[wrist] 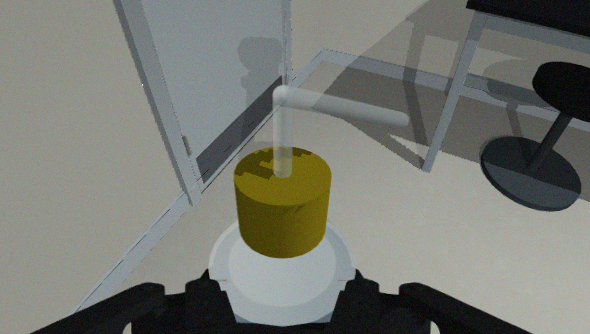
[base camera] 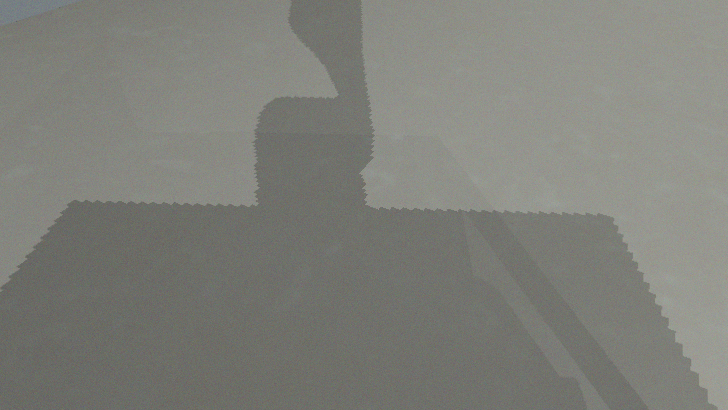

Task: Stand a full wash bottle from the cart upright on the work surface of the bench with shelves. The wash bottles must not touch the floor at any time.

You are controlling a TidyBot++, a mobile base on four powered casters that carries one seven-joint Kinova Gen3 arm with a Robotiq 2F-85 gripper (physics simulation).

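Frame: origin at the arm's base, x right, y ahead, z up, level; centimetres.
Where they show: gripper, between the fingertips: [wrist: 282, 276].
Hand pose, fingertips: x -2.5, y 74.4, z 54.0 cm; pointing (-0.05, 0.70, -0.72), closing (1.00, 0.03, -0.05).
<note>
After its pixels a point has its place.
A wash bottle [wrist: 282, 275] {z 59.1, x -2.2, y 72.1 cm} with a yellow cap and a clear bent spout is held in my gripper [wrist: 282, 276] {z 54.0, x -2.5, y 74.4 cm} at the bottom of the wrist view. The black fingers are shut on it from both sides, below its white shoulder. The cap points up toward the camera and the spout bends to the right. The lower part of the bottle is hidden, so how full it is cannot be told. The cart and a bench with shelves do not show clearly; part of a table [wrist: 462, 95] {z -39.3, x 95.8, y 231.8 cm} with a black top and grey legs shows at the upper right of the wrist view.
A black stool [wrist: 530, 172] stands by the table leg at the right of the wrist view. A grey-framed door [wrist: 210, 65] {z 10.4, x -34.1, y 176.6 cm} stands in the wall at the upper left. The base camera shows floor [base camera: 585, 101] {z -39.7, x 31.5, y 72.8 cm} with the robot's shadow, and a bluish strip at the top left corner.
</note>
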